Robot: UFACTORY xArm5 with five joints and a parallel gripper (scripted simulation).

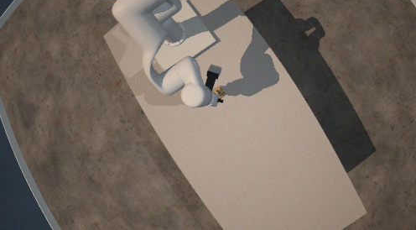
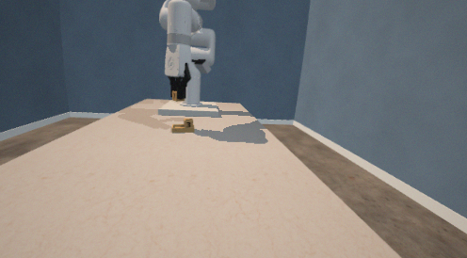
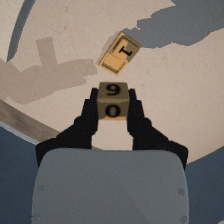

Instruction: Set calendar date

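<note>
The wooden calendar tray is 13 cm below my hand and 2 cm to the left of it.
</note>
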